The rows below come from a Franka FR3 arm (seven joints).
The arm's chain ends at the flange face. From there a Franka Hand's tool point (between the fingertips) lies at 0.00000 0.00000 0.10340 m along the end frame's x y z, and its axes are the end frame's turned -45 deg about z.
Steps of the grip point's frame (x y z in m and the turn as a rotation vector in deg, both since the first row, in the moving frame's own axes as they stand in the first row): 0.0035, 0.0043, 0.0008, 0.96, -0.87, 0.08; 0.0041, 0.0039, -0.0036, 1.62, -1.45, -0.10; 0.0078, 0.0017, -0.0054, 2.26, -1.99, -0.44; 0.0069, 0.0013, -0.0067, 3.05, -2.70, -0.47; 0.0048, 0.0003, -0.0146, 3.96, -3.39, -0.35
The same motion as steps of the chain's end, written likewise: 0.0079, 0.0007, 0.0008, 0.06, -1.29, 0.08; 0.0096, 0.0001, -0.0035, 0.12, -2.17, -0.10; 0.0121, -0.0040, -0.0053, 0.19, -3.01, -0.44; 0.0131, -0.0035, -0.0064, 0.25, -4.07, -0.47; 0.0130, -0.0025, -0.0142, 0.40, -5.20, -0.35
